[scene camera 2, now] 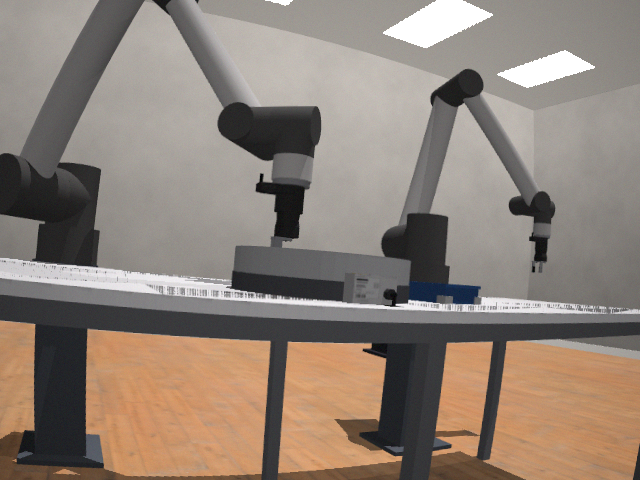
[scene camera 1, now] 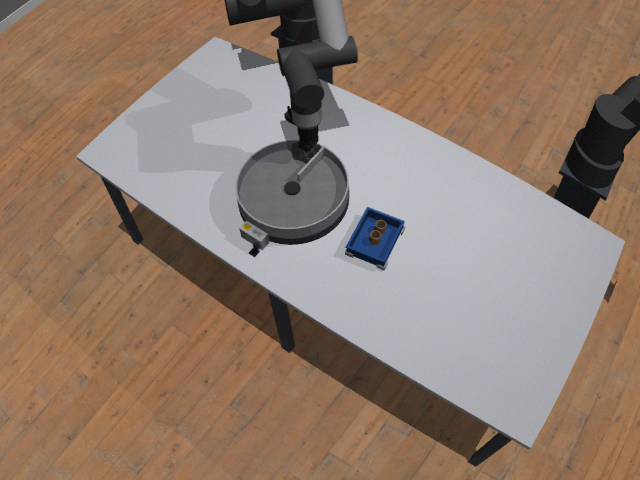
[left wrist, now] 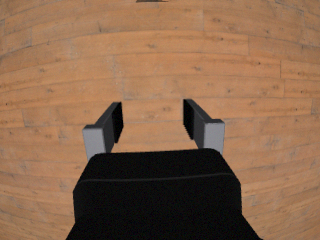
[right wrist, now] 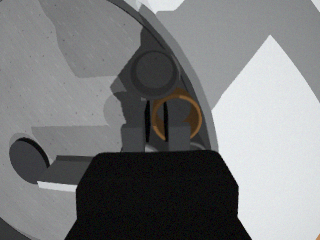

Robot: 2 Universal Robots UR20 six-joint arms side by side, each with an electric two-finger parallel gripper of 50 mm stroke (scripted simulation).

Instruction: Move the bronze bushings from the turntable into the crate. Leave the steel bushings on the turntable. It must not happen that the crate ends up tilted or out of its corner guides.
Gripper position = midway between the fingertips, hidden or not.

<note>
In view: the left gripper [left wrist: 152, 113], the right gripper [scene camera 2: 274, 261], a blue crate [scene camera 1: 359, 245], a bronze bushing [right wrist: 194, 118] and a steel bushing [right wrist: 143, 91].
The blue crate also shows in scene camera 2 [scene camera 2: 420, 291]. The right gripper also shows in the right wrist view [right wrist: 156, 112]. The left wrist view misses the blue crate: it is out of frame. The right wrist view does not show the blue crate: it is out of frame.
</note>
